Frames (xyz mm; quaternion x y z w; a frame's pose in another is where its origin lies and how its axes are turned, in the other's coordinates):
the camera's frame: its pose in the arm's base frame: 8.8 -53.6 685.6 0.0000 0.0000 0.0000 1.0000
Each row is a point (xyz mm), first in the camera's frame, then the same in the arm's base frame.
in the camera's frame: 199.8 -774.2 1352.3
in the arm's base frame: 208.6 -827.8 2037.9
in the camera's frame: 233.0 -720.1 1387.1
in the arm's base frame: 241.8 -773.7 2072.7
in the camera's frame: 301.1 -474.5 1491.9
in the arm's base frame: 309.9 -528.1 2177.5
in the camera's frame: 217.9 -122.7 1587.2
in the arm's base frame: 226.7 -176.3 2272.8
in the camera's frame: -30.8 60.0 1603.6
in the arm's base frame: -22.0 6.4 2289.2
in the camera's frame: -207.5 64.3 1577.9
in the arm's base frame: -198.7 10.7 2263.5
